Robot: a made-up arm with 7 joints.
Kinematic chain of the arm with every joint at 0, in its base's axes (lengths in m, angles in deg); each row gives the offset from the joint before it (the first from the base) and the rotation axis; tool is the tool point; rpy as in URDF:
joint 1: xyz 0.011 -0.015 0.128 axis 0 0.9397 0.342
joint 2: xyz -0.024 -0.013 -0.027 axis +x
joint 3: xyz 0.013 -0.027 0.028 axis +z
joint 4: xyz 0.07 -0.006 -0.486 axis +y
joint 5: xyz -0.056 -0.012 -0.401 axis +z
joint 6: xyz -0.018 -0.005 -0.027 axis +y
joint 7: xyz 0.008 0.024 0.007 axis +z
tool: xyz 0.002 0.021 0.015 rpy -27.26 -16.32 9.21
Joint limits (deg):
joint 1: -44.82..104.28
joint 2: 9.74..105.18
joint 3: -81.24..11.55
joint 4: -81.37..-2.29
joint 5: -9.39..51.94
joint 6: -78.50..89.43
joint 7: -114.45..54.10
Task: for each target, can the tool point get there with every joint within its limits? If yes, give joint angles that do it. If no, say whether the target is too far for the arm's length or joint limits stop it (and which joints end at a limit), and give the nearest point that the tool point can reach.
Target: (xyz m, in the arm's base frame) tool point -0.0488 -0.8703 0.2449
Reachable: no: joint limits stop it (at a limit: joint 1, joint 2, joint 3, joint 4, joint 5, joint 7) | nearest point -0.4688 -0.6306 -0.0234 | short by 0.553 m
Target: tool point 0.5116 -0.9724 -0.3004
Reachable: no: too far | nearest point 0.4704 -0.5237 -0.3137 | short by 0.451 m
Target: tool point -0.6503 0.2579 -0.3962
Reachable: yes | joints 61.90 39.55 -40.25 -36.37 16.05 13.54 -39.50
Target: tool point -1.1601 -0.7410 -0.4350
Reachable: no: too far | nearest point -0.7649 -0.4265 -0.2197 | short by 0.549 m
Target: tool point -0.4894 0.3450 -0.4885
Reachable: yes | joints 45.30 49.03 -59.78 -41.18 3.68 -12.93 -48.42
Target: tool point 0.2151 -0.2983 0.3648
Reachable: no: joint limits stop it (at a limit: joint 1, joint 2, joint 4, joint 5) | nearest point 0.6929 -0.2933 -0.0495 | short by 0.632 m
